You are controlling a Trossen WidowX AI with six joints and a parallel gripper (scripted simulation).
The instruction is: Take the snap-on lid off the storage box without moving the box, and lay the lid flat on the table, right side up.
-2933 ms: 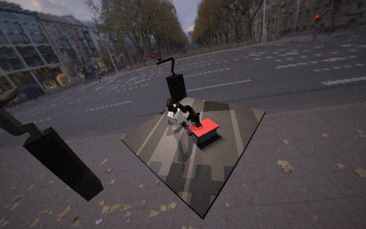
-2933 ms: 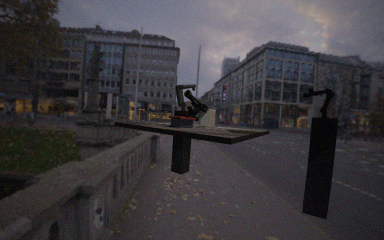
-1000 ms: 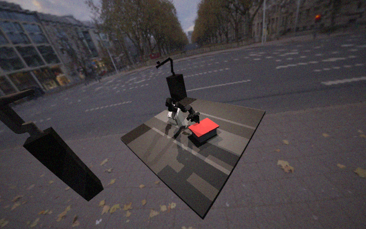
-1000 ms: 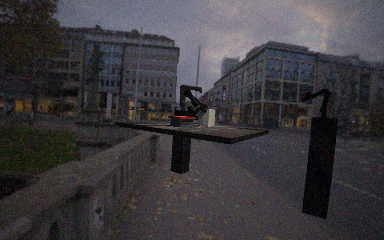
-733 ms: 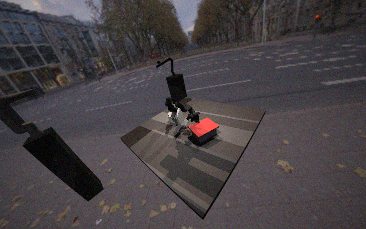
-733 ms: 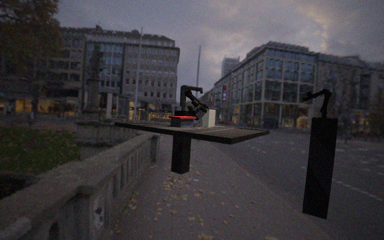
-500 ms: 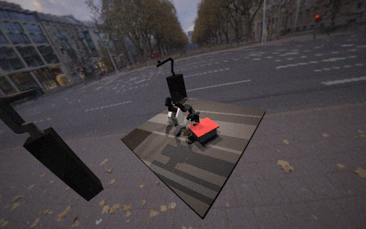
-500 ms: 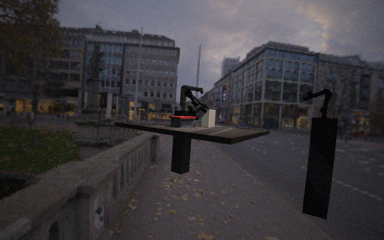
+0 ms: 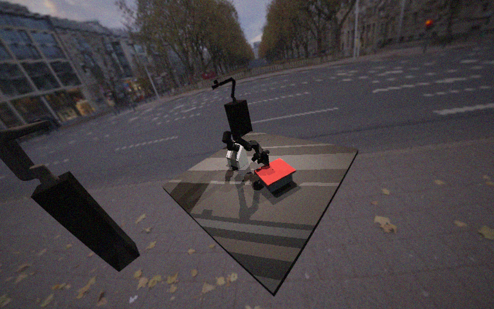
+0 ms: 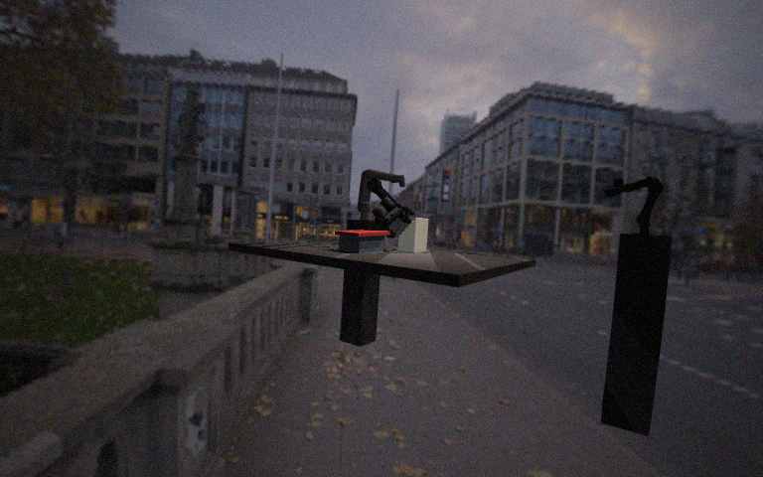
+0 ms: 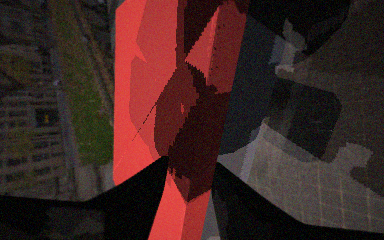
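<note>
Now: the red lid 70 mm ahead of my gripper tip and 20 mm to the right of it. From my gripper tip the other things lie so: grey storage box 70 mm ahead, 20 mm to the right, 60 mm below.
</note>
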